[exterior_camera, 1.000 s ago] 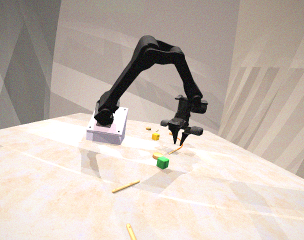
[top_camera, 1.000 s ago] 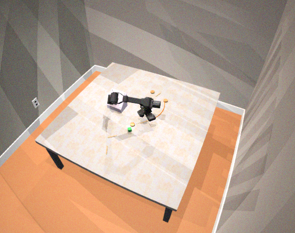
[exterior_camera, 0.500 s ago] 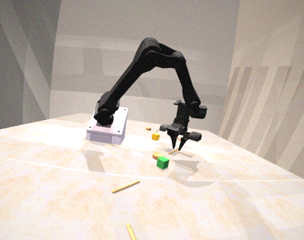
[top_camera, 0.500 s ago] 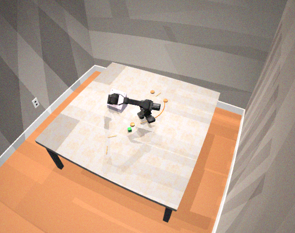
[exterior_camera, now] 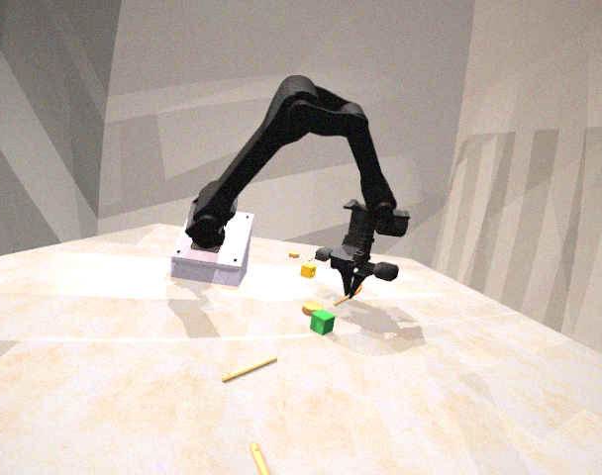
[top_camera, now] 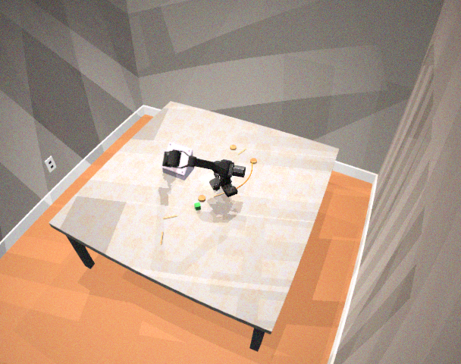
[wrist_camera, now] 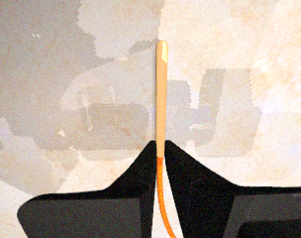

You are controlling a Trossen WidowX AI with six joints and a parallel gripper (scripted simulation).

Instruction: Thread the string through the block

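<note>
Now: the yellow wooden block 14 cm to the left of my gripper tip, 9 cm behind it and 1 cm above it. The rest, counted from my gripper tip: thin wooden stick (1 cm to the right, 1 cm behind); green cube (16 cm to the right, 8 cm behind, 1 cm above).
</note>
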